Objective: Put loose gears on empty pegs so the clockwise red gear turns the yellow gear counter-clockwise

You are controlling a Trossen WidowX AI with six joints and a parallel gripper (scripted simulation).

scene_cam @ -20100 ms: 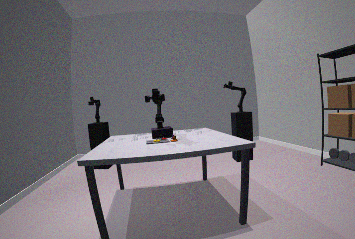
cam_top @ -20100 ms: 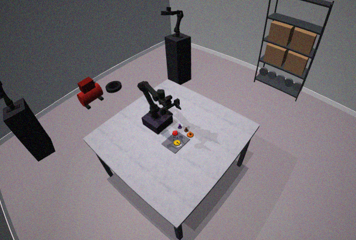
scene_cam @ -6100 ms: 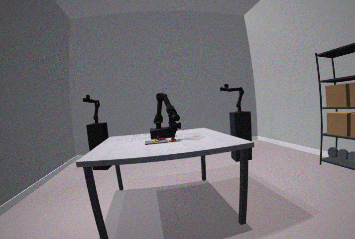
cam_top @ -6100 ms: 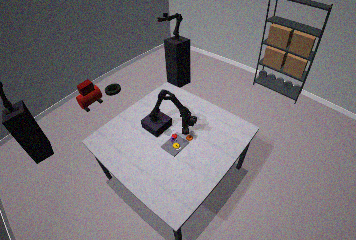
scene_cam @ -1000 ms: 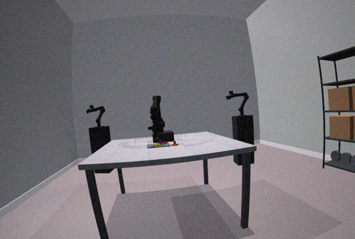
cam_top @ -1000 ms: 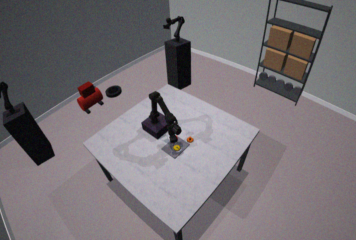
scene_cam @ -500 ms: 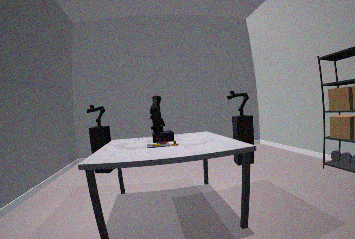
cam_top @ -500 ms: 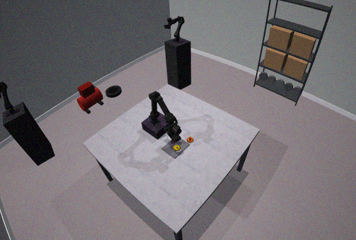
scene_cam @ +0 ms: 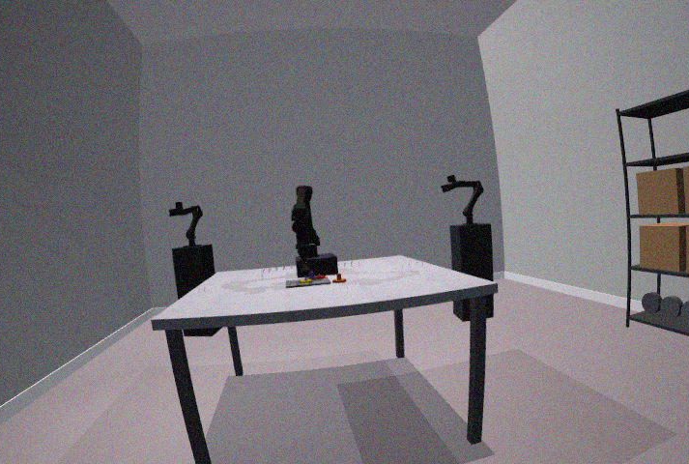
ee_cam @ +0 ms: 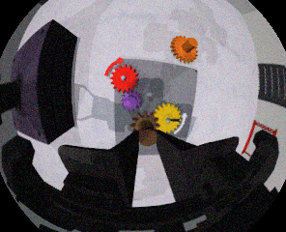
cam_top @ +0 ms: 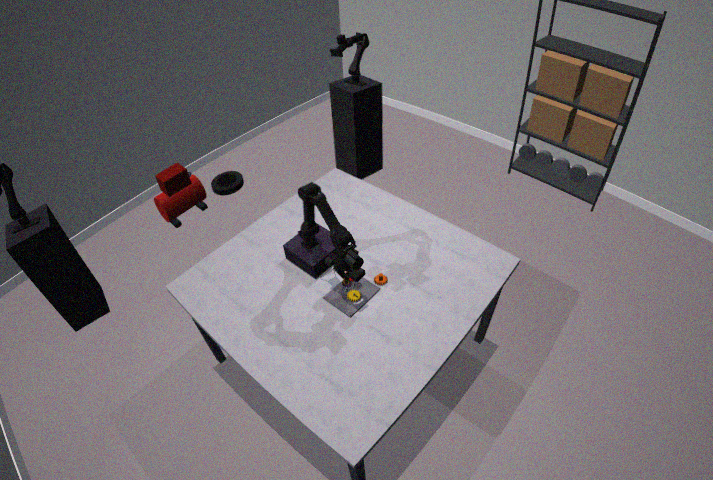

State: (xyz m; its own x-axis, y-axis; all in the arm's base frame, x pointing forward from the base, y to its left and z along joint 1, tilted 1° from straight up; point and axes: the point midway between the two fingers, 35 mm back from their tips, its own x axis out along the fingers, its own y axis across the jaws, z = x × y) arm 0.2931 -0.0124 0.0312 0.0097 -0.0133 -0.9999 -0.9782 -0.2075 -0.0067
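Right now my gripper tip is 60 mm above the purple gear, 30 mm past it and 20 mm to the right of it. Round my gripper tip: brown gear (10 mm below); then yellow gear (70 mm below, 50 mm ahead); then red gear (70 mm below, 60 mm to the left, 50 mm behind).
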